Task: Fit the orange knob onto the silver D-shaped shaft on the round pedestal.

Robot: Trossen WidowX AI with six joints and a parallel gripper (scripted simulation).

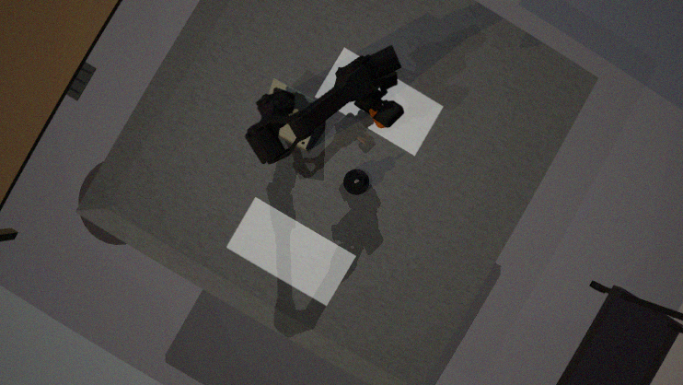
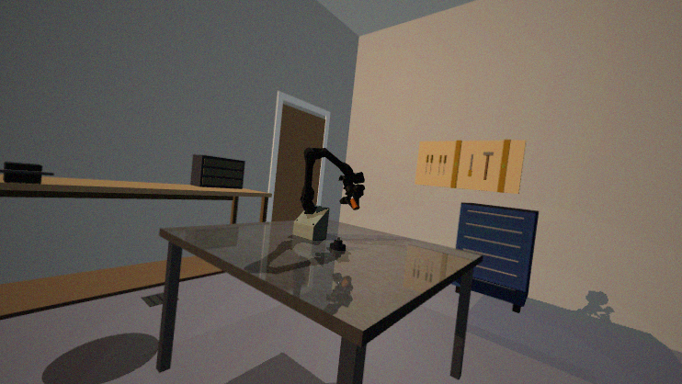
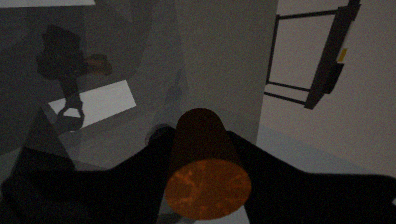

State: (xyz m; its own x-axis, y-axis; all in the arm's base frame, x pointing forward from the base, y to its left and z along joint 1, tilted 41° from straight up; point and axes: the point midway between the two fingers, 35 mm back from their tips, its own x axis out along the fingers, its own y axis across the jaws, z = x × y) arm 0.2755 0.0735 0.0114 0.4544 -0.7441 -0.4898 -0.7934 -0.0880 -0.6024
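My gripper tip is now 3 cm below the orange knob, 2 cm past it and 1 cm to the right of it. The rest, counted from my gripper tip: dark round pedestal 18 cm to the right, 18 cm below.
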